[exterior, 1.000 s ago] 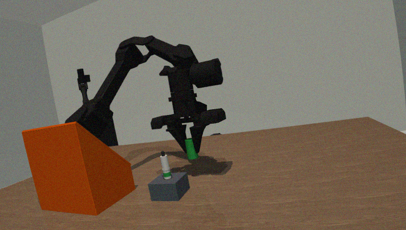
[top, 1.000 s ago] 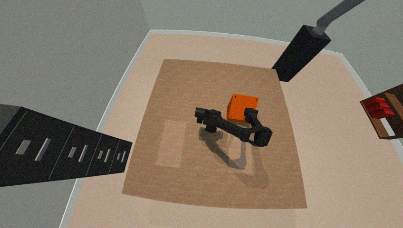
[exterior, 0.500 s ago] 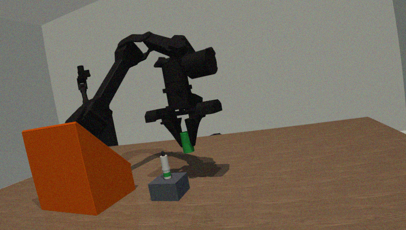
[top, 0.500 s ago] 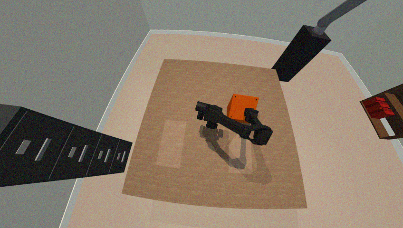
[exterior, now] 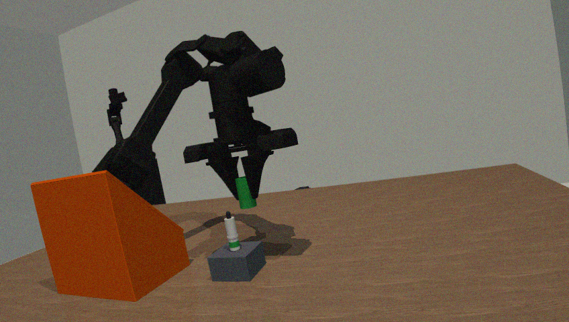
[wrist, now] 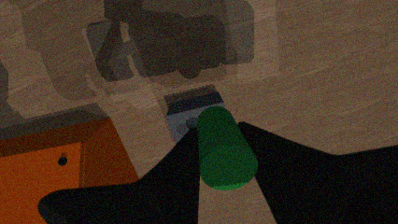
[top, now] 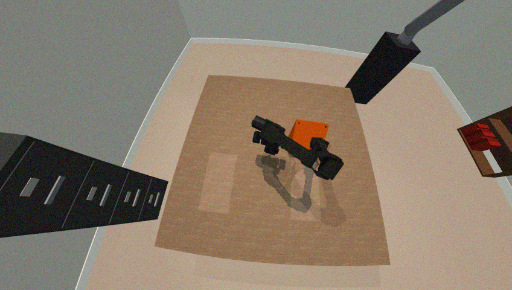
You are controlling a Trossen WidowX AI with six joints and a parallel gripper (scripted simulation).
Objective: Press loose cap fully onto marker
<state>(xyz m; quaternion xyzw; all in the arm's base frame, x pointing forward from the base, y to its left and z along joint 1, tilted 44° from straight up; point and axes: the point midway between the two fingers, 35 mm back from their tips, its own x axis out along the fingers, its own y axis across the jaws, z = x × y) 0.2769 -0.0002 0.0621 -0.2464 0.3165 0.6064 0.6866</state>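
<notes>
My gripper tip is 90 mm above the grey holder block, 40 mm to the left of it and 20 mm past it. Round my gripper tip: green cap (10 mm above).
</notes>
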